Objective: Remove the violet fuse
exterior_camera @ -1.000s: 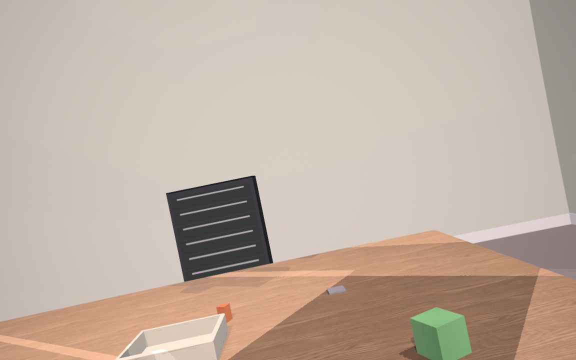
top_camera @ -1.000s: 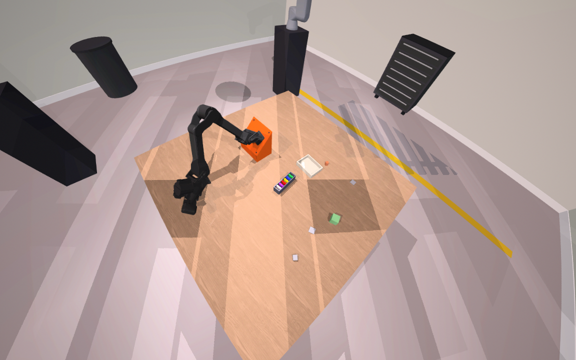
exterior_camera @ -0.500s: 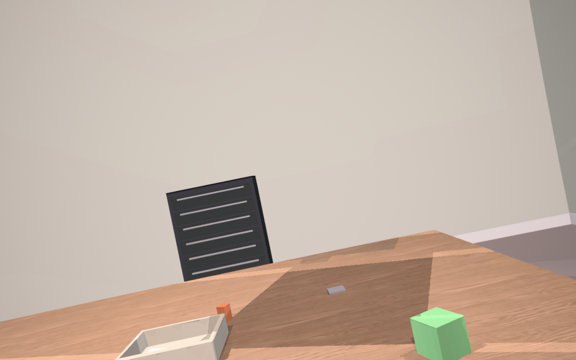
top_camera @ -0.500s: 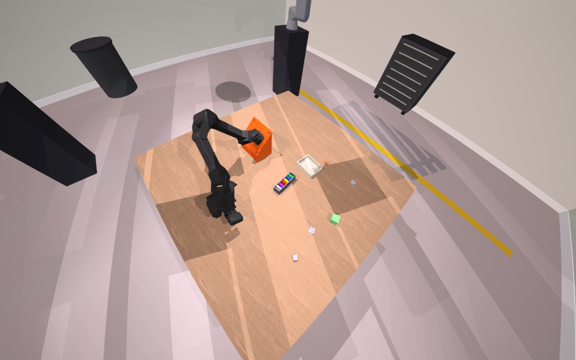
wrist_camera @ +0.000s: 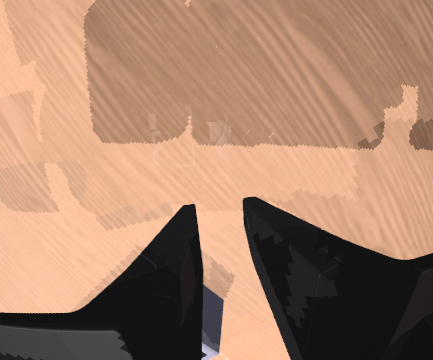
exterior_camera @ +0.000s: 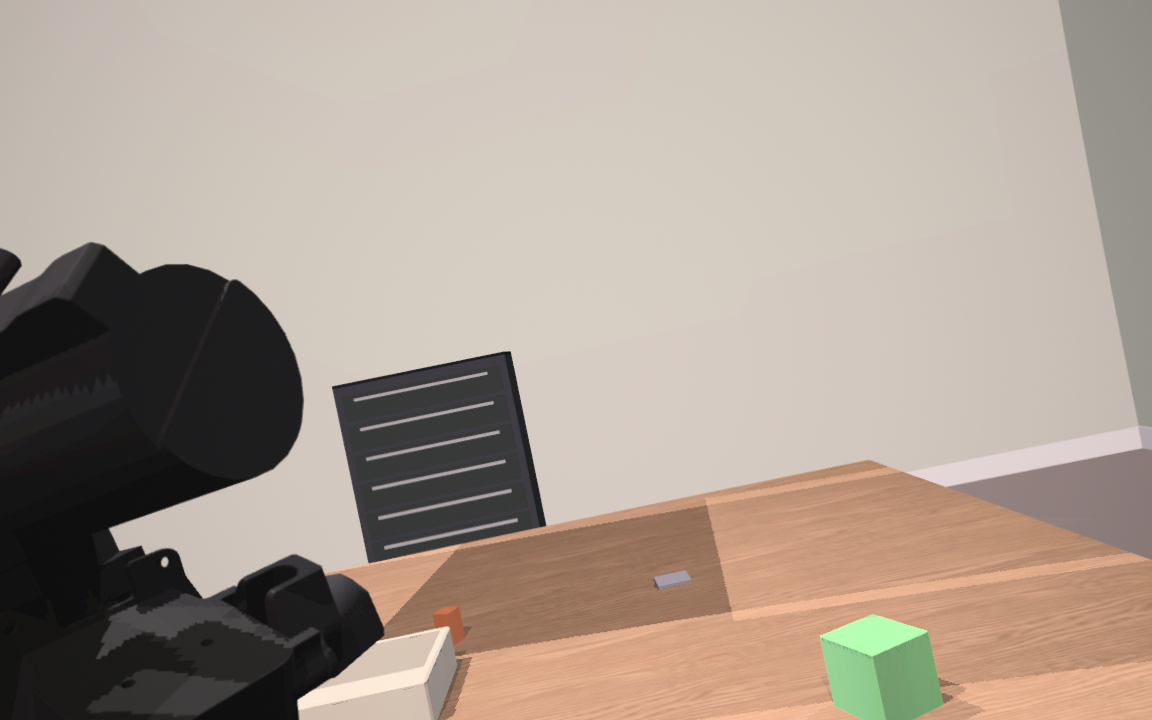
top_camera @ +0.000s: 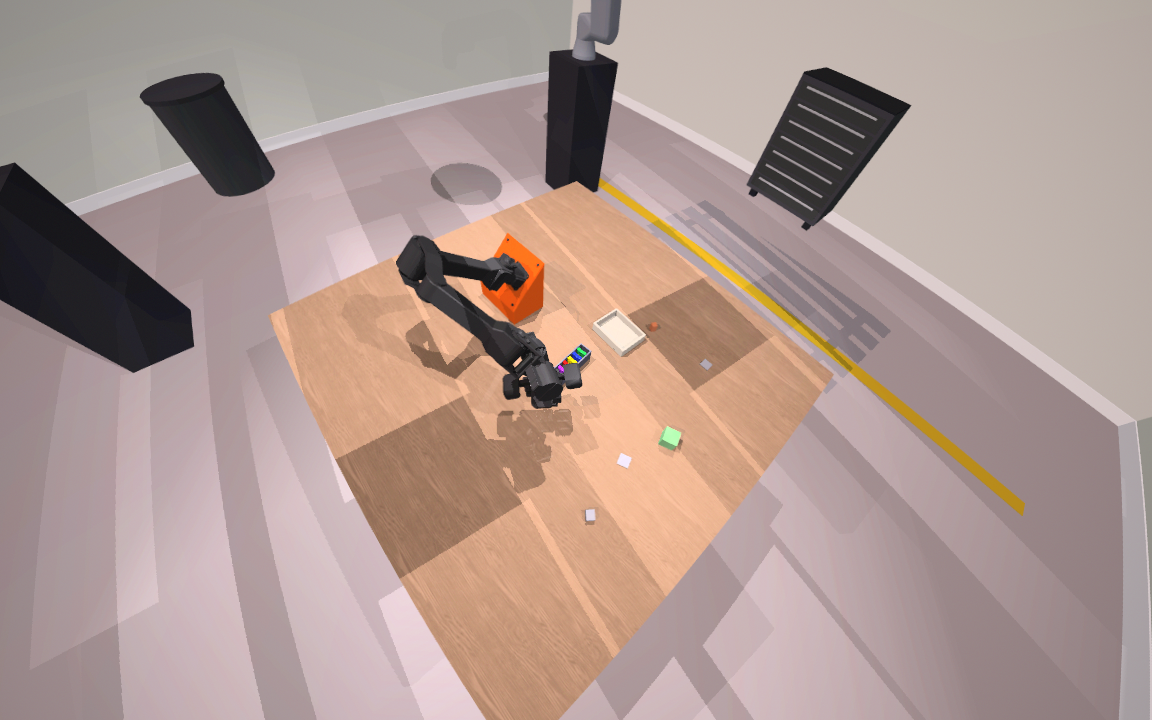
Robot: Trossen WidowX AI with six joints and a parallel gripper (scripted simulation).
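My gripper tip is 8 cm to the right of the violet fuse, 5 cm past it and 2 cm above it. Round my gripper tip: red fuse: 10 cm to the left, 6 cm behind, 2 cm below; then yellow fuse: 12 cm to the left, 6 cm behind, 2 cm below; then white fuse: 6 cm to the left, 5 cm behind, 2 cm below.
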